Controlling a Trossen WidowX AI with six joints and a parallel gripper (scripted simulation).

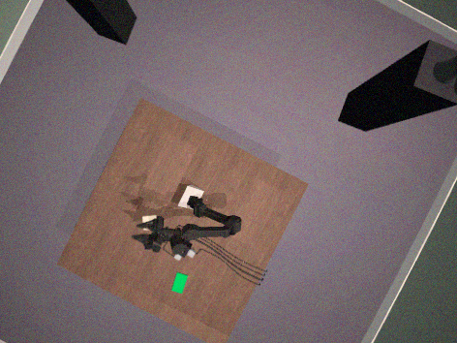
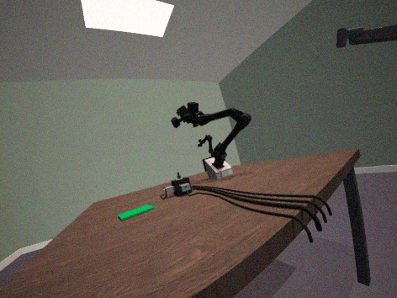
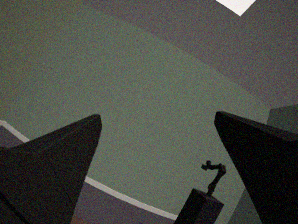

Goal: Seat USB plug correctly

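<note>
Now: the USB plug 19 cm ahead of my gripper tip, 20 cm to the left of it and 40 cm below it. Round my gripper tip: green flat block 44 cm ahead, 25 cm to the left, 49 cm below; USB socket 19 cm ahead, 20 cm to the left, 43 cm below; pale square block 13 cm ahead, 8 cm to the right, 49 cm below.
</note>
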